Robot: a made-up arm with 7 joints.
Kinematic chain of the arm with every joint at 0, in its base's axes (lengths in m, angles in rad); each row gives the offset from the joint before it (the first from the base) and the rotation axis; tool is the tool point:
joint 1: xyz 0 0 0.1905 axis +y
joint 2: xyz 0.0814 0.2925 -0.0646 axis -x
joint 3: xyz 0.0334 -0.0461 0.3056 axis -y
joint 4: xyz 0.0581 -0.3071 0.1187 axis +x
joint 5: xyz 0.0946 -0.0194 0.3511 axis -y
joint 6: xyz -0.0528 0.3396 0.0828 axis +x
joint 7: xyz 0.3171 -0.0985 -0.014 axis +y
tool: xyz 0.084 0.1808 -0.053
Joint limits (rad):
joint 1: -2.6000..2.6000
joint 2: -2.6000..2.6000
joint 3: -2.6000..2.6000
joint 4: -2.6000..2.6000
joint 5: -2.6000..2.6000
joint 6: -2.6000..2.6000
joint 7: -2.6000..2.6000
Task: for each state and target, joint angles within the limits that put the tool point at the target. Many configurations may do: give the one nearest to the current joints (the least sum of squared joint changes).
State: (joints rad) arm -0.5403 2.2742 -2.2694 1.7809 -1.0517 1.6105 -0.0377
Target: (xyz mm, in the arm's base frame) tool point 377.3 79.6 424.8
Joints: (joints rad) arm 0.0730 1.7927 -2.0894 1.2432 -1.3500 1.5184 -0.0216
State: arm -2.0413 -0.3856 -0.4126 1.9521 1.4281 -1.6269 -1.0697
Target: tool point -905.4 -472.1 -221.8
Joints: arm -2.3441 0.4131 -0.2557 1.7363 1.6165 -1.6361 -1.1019
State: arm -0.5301 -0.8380 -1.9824 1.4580 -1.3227 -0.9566 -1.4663
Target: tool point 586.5 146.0 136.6
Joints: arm -0.5654 -0.6277 -2.0672 1.3582 -1.4474 -1.0287 -1.3765
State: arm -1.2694 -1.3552 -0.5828 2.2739 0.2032 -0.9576 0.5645
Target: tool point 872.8 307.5 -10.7
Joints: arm -0.9690 -1.4624 -0.9421 2.6000 0.1797 -1.1445 0.6663
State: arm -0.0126 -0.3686 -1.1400 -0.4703 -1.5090 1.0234 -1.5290
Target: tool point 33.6 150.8 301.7
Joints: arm -0.2026 -0.1873 -1.3519 -0.6078 -2.2117 1.0031 -1.3589
